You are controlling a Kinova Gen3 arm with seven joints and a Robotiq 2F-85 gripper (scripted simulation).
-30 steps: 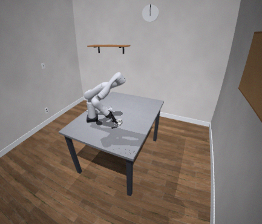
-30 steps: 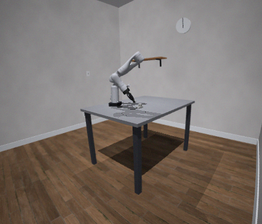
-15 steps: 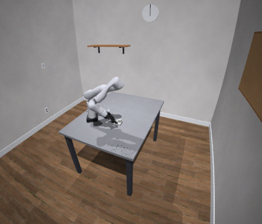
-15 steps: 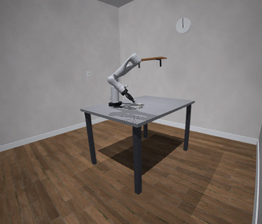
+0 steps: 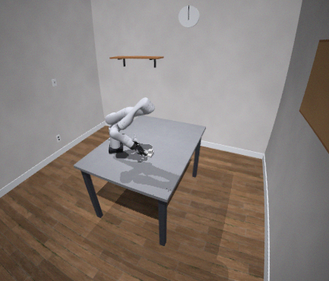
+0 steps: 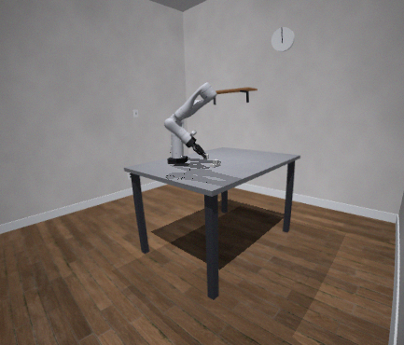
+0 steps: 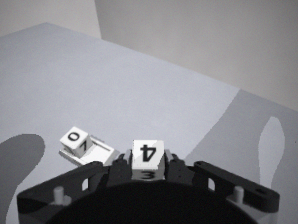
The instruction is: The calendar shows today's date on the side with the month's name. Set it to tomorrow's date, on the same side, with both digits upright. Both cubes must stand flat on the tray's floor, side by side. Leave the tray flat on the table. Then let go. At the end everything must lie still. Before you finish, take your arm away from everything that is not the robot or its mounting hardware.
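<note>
The calendar tray lies 10 mm ahead of my hand, 110 mm to the left of it and 80 mm below it. From my hand the other things lie so: white digit cube 10 mm ahead, 10 mm below.
</note>
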